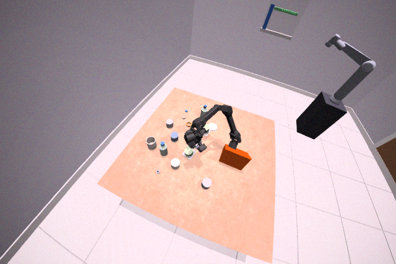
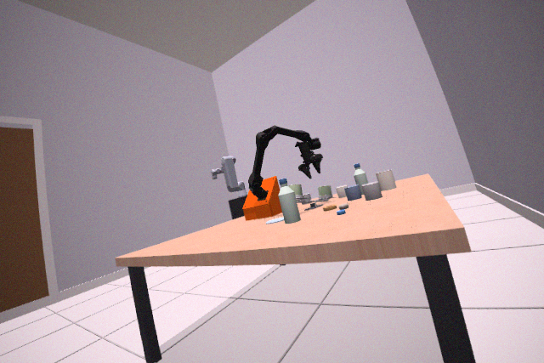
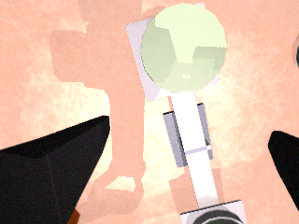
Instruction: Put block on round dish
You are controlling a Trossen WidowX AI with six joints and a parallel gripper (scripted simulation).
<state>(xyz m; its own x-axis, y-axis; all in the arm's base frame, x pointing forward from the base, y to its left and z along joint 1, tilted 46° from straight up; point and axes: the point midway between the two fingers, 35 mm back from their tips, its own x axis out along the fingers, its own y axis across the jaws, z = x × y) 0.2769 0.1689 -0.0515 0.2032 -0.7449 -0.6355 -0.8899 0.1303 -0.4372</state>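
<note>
Right now the pale green cup is 10 cm below my gripper tip, 4 cm to the left of it and 2 cm ahead of it. The rest, counted from my gripper tip: grey mug 34 cm ahead, 12 cm below, 11 cm to the left; blue cup 19 cm ahead, 12 cm below, 5 cm to the right; grey balance 12 cm below, 11 cm to the right, 1 cm ahead.
</note>
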